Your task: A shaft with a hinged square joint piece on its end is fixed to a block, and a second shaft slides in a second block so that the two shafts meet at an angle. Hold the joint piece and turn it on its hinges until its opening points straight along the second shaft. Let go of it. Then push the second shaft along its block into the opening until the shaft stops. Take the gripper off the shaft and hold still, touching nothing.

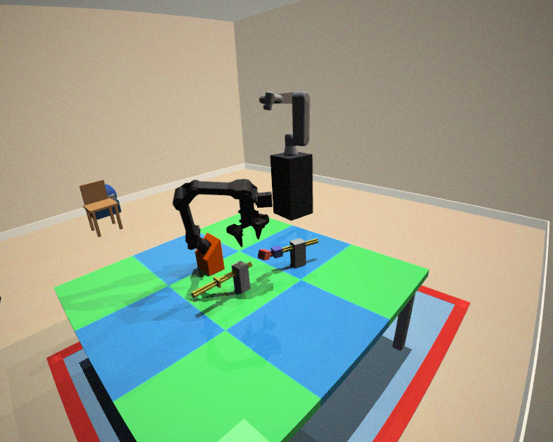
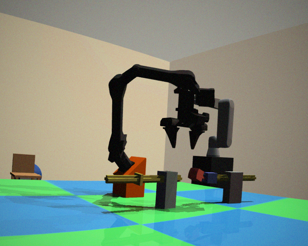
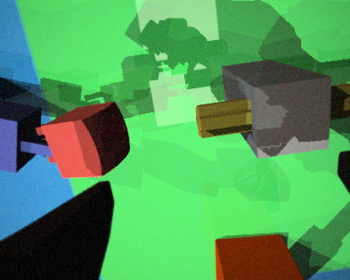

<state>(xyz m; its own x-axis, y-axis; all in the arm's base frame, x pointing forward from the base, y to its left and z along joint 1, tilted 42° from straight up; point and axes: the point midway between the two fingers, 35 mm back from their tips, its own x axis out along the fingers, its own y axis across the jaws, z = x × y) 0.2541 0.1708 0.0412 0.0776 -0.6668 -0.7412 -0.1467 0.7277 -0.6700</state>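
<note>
My gripper tip is now 100 mm above the red joint piece, 80 mm to the right of it and 20 mm past it.
</note>
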